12 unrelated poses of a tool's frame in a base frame.
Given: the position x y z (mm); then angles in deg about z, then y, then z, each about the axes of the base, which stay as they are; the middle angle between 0 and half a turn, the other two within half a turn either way.
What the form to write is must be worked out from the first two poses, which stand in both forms.
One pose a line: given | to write
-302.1 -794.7 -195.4 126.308 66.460 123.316 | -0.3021 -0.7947 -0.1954 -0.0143 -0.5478 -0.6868 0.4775
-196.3 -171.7 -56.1 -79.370 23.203 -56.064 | -0.1963 -0.1717 -0.0561 -0.0406 0.1970 -0.9064 0.3714
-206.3 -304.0 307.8 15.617 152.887 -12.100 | -0.2063 -0.3040 0.3078 0.2329 0.9438 0.0072 0.2343
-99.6 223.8 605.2 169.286 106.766 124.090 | -0.0996 0.2238 0.6052 -0.3084 -0.7410 -0.3276 0.4985
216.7 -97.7 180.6 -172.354 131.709 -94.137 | 0.2167 -0.0977 0.1806 0.5756 -0.7081 0.2980 0.2803
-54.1 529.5 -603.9 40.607 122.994 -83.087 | -0.0541 0.5295 -0.6039 0.7748 0.4146 -0.1729 0.4448
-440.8 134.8 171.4 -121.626 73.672 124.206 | -0.4408 0.1348 0.1714 -0.5033 -0.3258 0.0180 0.8002
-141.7 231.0 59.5 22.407 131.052 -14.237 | -0.1417 0.2310 0.0595 0.2861 0.8640 0.0295 0.4132
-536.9 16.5 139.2 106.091 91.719 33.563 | -0.5369 0.0165 0.1392 0.4245 0.5786 0.6537 0.2402
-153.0 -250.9 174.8 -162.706 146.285 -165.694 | -0.1530 -0.2509 0.1748 -0.0250 -0.9567 0.0790 0.2790
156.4 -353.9 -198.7 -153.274 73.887 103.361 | 0.1564 -0.3539 -0.1987 -0.4716 -0.3726 -0.3372 0.7246
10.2 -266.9 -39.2 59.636 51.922 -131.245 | 0.0102 -0.2669 -0.0392 0.4358 -0.0415 -0.5260 0.7292
